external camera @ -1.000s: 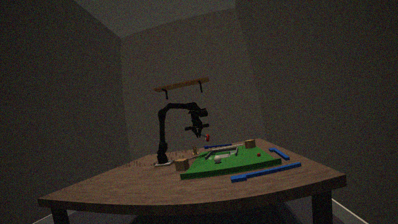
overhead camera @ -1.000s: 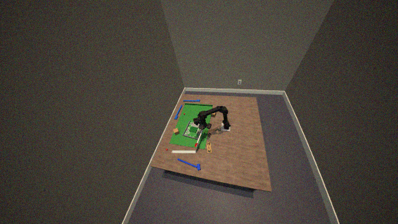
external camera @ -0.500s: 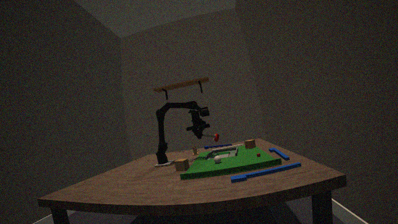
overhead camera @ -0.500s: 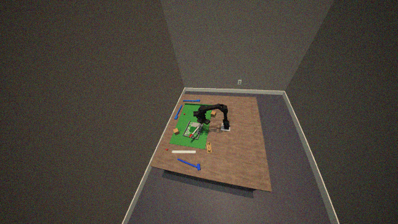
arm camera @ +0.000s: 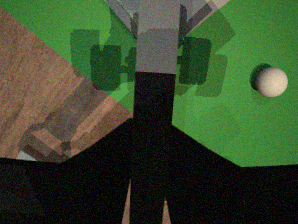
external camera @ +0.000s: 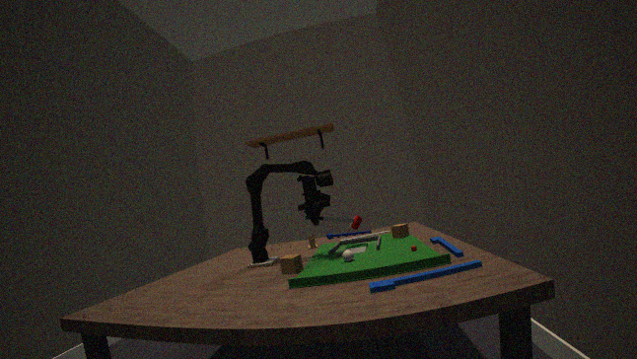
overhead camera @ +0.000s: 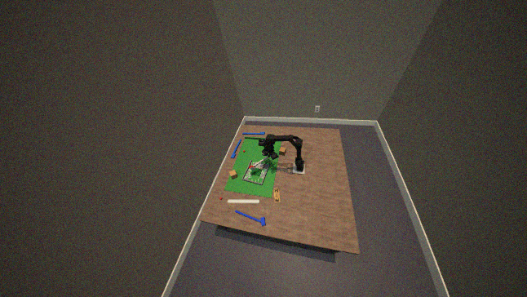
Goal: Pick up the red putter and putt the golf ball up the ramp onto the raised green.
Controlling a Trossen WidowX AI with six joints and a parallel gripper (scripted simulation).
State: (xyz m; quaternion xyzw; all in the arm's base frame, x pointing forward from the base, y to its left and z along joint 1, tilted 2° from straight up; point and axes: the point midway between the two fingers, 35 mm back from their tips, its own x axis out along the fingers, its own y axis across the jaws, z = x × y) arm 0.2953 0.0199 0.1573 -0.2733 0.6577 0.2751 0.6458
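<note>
The red putter is 80 mm to the left of my gripper tip and 70 mm ahead of it. Round my gripper tip: tan support 320 mm to the left, 140 mm behind, 110 mm below; white golf ball 140 mm ahead, 120 mm below, 110 mm to the right; green mat 190 mm ahead, 140 mm below, 20 mm to the left.
</note>
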